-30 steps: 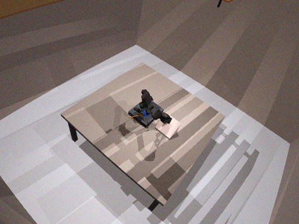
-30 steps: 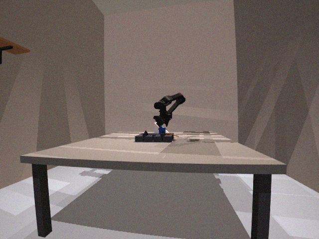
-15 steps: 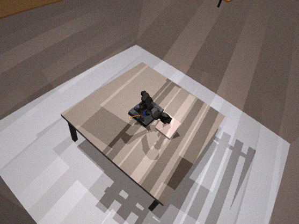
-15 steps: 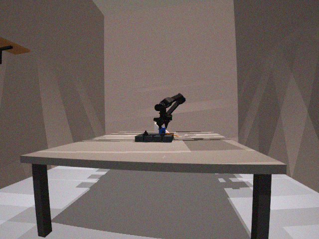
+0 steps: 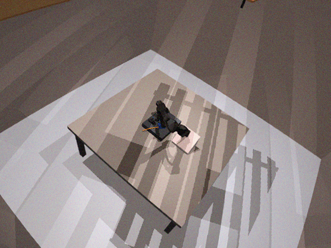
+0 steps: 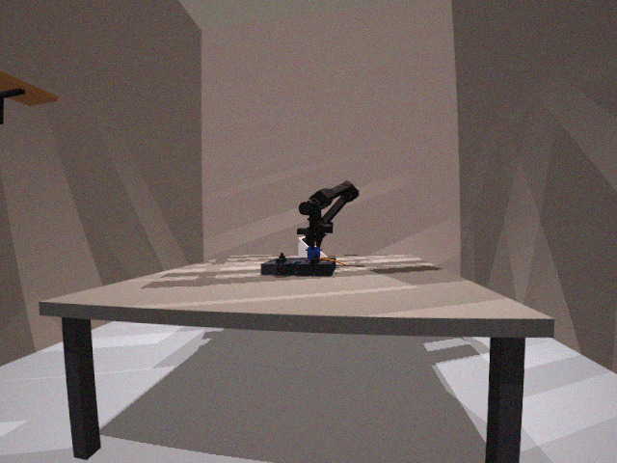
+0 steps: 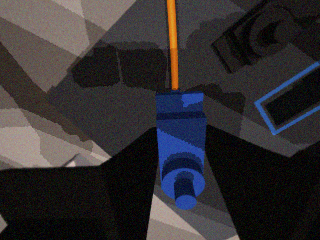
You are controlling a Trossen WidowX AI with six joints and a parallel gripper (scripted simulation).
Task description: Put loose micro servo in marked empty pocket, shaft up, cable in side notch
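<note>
Now: gripper tip 2 cm past the dark robot deck, 6 cm to the left of it and 7 cm above it.
</note>
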